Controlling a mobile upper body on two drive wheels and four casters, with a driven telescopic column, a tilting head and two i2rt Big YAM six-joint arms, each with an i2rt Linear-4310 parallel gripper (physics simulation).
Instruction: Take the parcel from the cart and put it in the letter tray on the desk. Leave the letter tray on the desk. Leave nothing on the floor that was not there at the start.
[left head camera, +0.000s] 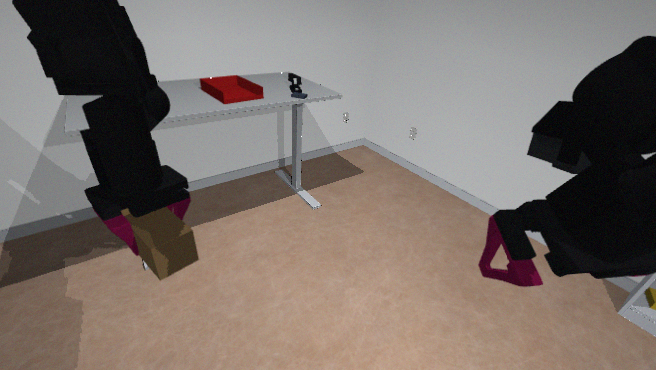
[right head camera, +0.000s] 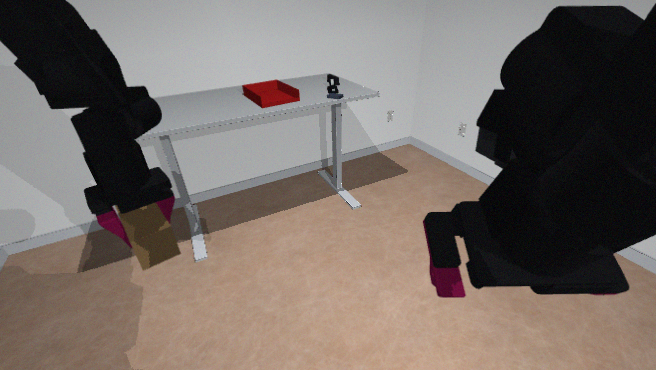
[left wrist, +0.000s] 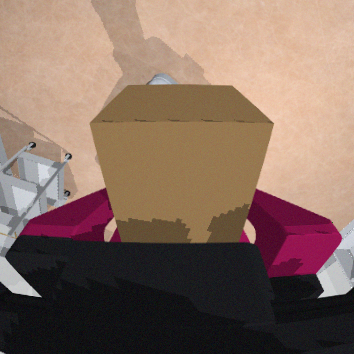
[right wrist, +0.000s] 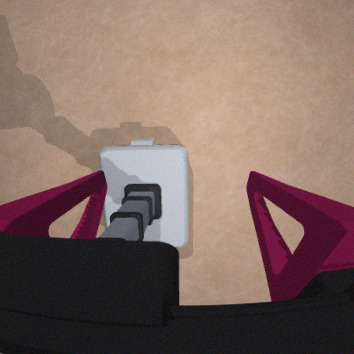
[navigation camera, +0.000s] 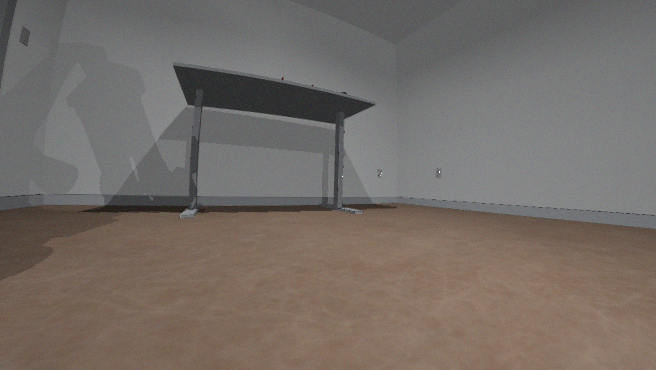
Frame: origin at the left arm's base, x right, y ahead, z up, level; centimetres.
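Seen in the pictures: right gripper, fingertip midpoint: (left head camera: 519, 267) (right head camera: 479, 277) (right wrist: 176, 178).
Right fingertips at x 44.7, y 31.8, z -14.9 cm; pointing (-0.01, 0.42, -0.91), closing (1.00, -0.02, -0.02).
Note:
Pixels of each thing's top centre, then the offset from my right fingertips to it.
- brown box-shaped parcel, middle of its top: (left wrist: 178, 260) (left head camera: 149, 216) (right head camera: 139, 212) dx -43.7, dy +16.0, dz -1.9 cm
- red letter tray, middle of its top: (left head camera: 230, 82) (right head camera: 269, 87) dx -50.8, dy +179.7, dz -23.6 cm
The brown box-shaped parcel (left head camera: 175, 245) (right head camera: 155, 237) (left wrist: 180, 165) is off the cart, held in the air between the magenta fingers of my left gripper (left head camera: 155, 230) (right head camera: 145, 222) (left wrist: 179, 179), which is shut on it. The parcel is tilted in the head views, with the floor below it. The red letter tray (left head camera: 232, 91) (right head camera: 272, 95) sits on the grey desk (left head camera: 185, 107) (right head camera: 210, 110) (navigation camera: 270, 92), beyond the left gripper and apart from it. The tray's open top shows. My right gripper (right wrist: 176, 178) is open, with nothing between its fingertips, at the right of both head views. I cannot identify the cart with certainty.
A small black stand (left head camera: 295, 84) (right head camera: 333, 87) is on the desk, right of the tray. Desk legs (left head camera: 297, 145) (right head camera: 337, 145) (navigation camera: 339, 160) reach the floor. A pale frame (left head camera: 634, 295) bears something yellow. A pale block (right wrist: 172, 170) with a stepped post shows below the right gripper.

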